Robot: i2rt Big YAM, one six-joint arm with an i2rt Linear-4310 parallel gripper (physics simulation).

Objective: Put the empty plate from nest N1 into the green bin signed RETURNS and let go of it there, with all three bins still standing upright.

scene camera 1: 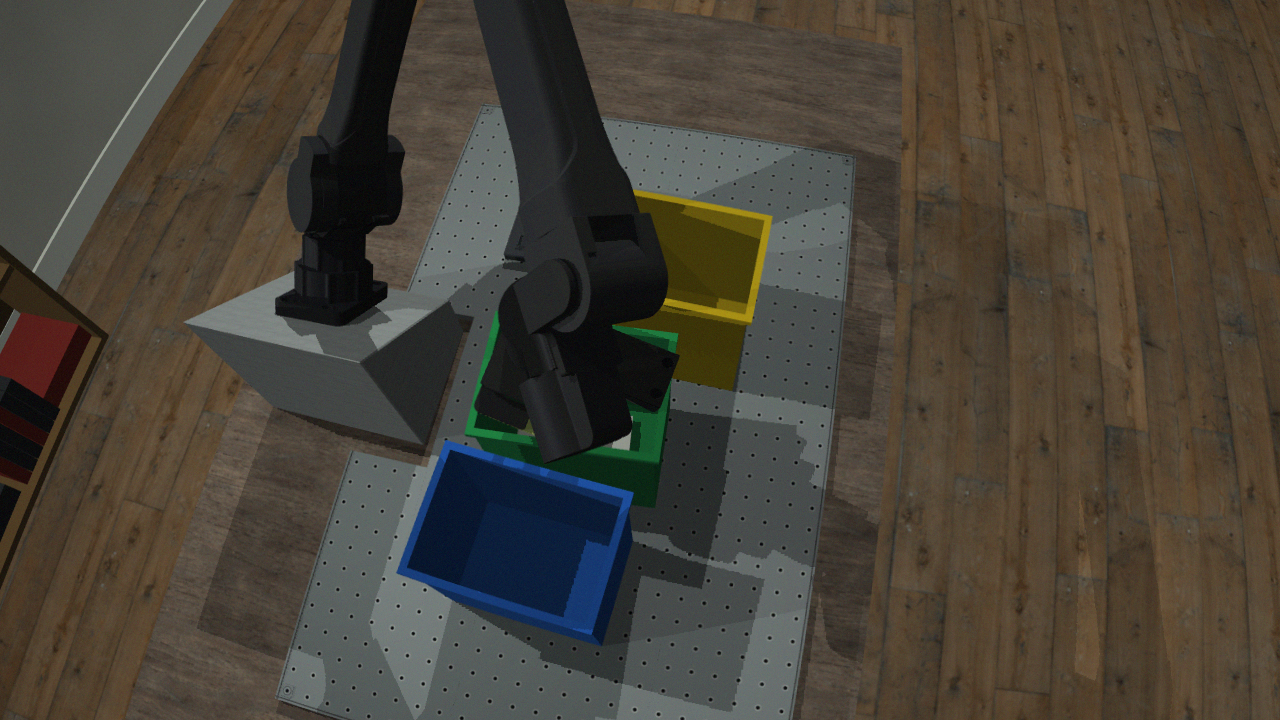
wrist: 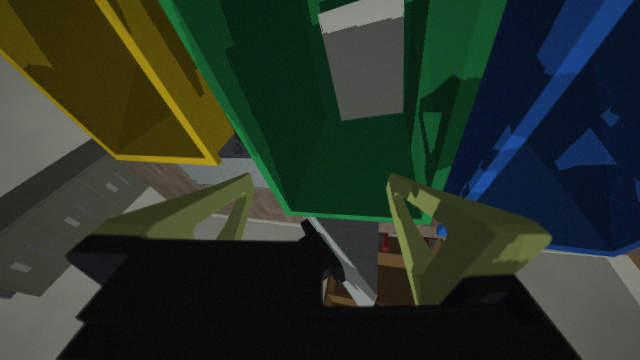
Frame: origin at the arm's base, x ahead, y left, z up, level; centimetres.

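Seen in the pictures: gripper, fingertip midpoint: (wrist: pixel 320 180); arm's base, link origin: (scene camera 1: pixel 333 304) (wrist: pixel 325 248).
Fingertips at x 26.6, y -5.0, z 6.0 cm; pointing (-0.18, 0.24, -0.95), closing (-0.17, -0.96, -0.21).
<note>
Offsets run from my fingertips to a thing's top centre. Level surfaces: height alone.
The plate @(dx +1.6, dy -2.2, dz -17.0 cm) (scene camera 1: pixel 622 437) (wrist: pixel 371 75) is inside the green bin (scene camera 1: pixel 637 476) (wrist: pixel 345 217), near its wall on the blue bin's side. It shows a plain pale face in the wrist view; no wells show, and whether it lies flat or leans I cannot tell. My gripper (wrist: pixel 320 180) is open and empty, its olive fingers spread over the near end of the green bin, apart from the plate. In the scene view the arm hides the fingertips and part of the bin. The yellow bin @(dx +9.8, dy +15.0, dz -0.7 cm) (scene camera 1: pixel 707 311) (wrist: pixel 197 117) and blue bin @(dx +1.4, dy -16.3, dz -0.7 cm) (scene camera 1: pixel 537 492) (wrist: pixel 525 200) stand upright, as does the green one. No RETURNS sign or nest N1 shows.
The blue bin stands close beside the green bin, the yellow bin on its other side. The bins stand on a perforated grey board @(dz -18.7 cm) (scene camera 1: pixel 769 680). The arm's grey base block (scene camera 1: pixel 340 389) is left of the green bin. A bookshelf (scene camera 1: pixel 96 340) stands at the far left.
</note>
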